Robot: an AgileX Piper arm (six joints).
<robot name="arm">
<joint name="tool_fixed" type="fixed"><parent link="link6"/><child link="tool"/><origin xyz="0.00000 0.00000 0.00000" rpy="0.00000 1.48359 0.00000"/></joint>
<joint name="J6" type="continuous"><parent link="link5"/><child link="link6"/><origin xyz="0.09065 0.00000 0.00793" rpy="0.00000 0.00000 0.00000"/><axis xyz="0.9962 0 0.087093"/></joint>
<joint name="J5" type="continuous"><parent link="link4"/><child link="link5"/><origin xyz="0.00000 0.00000 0.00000" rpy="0.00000 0.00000 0.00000"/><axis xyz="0 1 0"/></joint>
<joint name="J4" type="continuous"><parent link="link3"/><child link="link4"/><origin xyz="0.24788 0.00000 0.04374" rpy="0.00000 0.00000 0.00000"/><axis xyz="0.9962 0 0.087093"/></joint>
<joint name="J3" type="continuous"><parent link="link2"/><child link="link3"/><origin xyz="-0.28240 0.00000 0.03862" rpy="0.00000 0.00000 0.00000"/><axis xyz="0 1 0"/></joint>
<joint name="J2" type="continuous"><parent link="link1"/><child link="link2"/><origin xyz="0.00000 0.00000 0.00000" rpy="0.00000 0.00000 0.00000"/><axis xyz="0 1 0"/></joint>
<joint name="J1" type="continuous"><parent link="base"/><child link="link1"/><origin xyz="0.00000 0.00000 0.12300" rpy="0.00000 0.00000 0.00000"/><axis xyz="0 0 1"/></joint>
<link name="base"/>
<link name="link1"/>
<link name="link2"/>
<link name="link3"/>
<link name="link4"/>
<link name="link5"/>
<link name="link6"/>
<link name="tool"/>
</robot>
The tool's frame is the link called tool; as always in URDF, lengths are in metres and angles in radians. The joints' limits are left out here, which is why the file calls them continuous.
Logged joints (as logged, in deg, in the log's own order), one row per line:
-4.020, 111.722, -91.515, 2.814, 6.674, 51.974
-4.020, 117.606, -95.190, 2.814, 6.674, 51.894
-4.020, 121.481, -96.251, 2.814, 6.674, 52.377
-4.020, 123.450, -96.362, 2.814, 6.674, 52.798
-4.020, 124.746, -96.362, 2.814, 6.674, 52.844
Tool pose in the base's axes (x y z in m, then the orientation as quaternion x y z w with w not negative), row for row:
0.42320, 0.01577, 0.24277, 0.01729, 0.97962, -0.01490, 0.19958
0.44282, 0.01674, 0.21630, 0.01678, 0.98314, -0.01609, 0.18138
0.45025, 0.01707, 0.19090, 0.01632, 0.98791, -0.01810, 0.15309
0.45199, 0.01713, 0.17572, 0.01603, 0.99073, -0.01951, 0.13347
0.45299, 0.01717, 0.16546, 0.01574, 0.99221, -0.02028, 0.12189
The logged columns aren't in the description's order. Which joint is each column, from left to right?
Columns, left to right: J4, J2, J3, J1, J6, J5.
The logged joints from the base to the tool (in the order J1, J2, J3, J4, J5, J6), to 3 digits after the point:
2.814, 111.722, -91.515, -4.020, 51.974, 6.674
2.814, 117.606, -95.190, -4.020, 51.894, 6.674
2.814, 121.481, -96.251, -4.020, 52.377, 6.674
2.814, 123.450, -96.362, -4.020, 52.798, 6.674
2.814, 124.746, -96.362, -4.020, 52.844, 6.674

